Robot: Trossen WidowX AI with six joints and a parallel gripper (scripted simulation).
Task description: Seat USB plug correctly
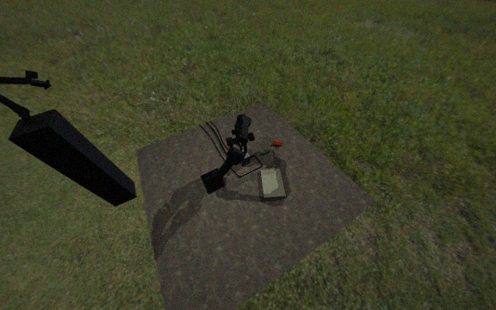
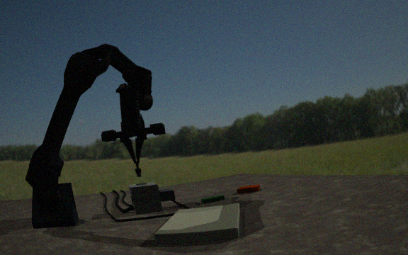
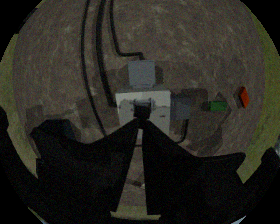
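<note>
The dark USB plug is 2 cm below my gripper tip. The rest, counted from my gripper tip: green piece: 19 cm ahead, 4 cm to the right, 13 cm below; then flat pale slab: 7 cm ahead, 30 cm to the right, 13 cm below; then orange piece: 32 cm ahead, 2 cm to the right, 13 cm below.
</note>
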